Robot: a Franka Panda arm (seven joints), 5 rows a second.
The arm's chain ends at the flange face. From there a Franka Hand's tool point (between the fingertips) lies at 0.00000 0.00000 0.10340 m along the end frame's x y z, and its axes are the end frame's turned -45 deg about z.
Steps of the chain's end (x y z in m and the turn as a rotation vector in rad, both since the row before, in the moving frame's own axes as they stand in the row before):
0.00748 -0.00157 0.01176 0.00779 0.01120 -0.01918
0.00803 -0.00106 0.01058 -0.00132 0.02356 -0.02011
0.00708 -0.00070 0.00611 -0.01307 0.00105 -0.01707
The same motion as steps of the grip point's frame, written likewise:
0.00779 0.00441 0.01175 -0.00241 0.01343 -0.01918
0.00807 0.00673 0.01055 -0.01759 0.01573 -0.02011
0.00463 0.00555 0.00610 -0.00998 -0.00850 -0.01707

